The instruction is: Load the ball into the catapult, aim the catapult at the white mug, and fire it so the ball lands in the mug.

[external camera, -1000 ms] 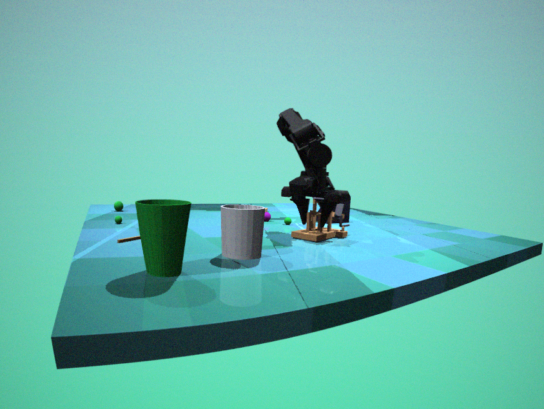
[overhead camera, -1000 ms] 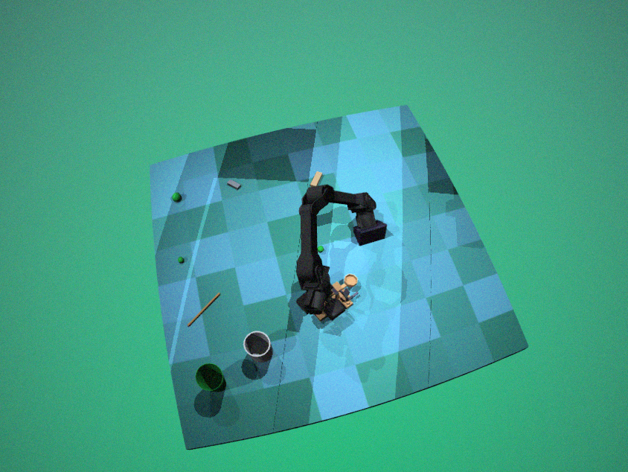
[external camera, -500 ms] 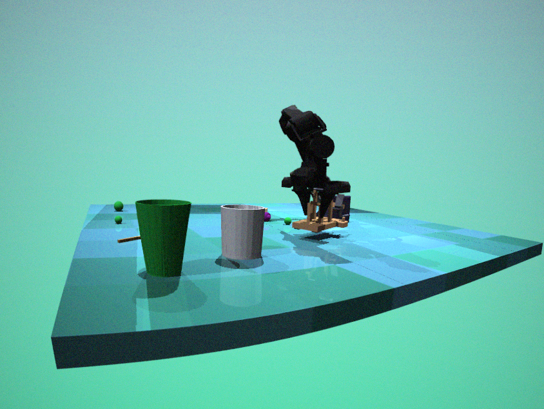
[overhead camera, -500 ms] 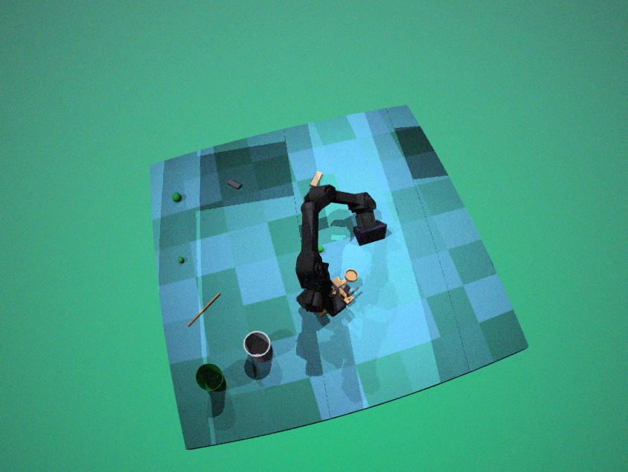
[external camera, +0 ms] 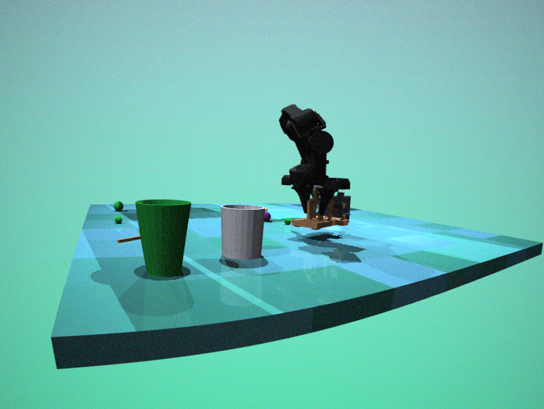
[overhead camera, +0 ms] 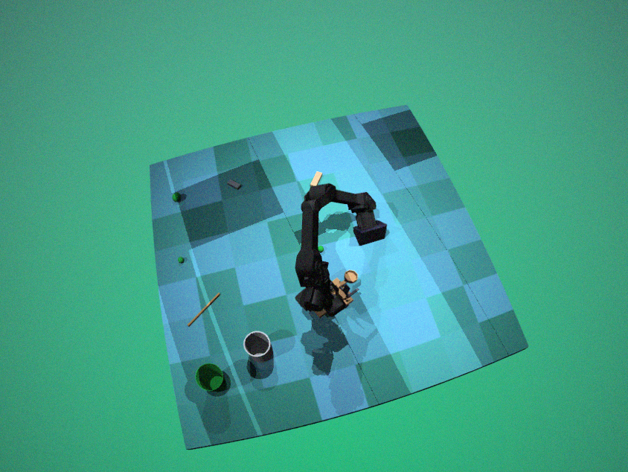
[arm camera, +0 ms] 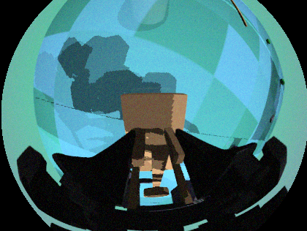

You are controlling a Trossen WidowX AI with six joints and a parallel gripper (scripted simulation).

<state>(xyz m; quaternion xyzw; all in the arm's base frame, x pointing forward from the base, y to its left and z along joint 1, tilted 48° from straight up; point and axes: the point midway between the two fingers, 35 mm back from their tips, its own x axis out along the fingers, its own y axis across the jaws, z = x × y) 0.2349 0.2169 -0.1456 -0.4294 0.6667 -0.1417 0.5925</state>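
Now: the purple ball 10 mm behind my gripper tip, 310 mm to the right of it and 50 mm below it. Round my gripper tip: white mug: 250 mm ahead, 120 mm to the left, 40 mm below; then wooden catapult: 60 mm behind, 20 mm to the right, 20 mm above; then thin stick: 430 mm ahead, 80 mm to the right, 60 mm below.
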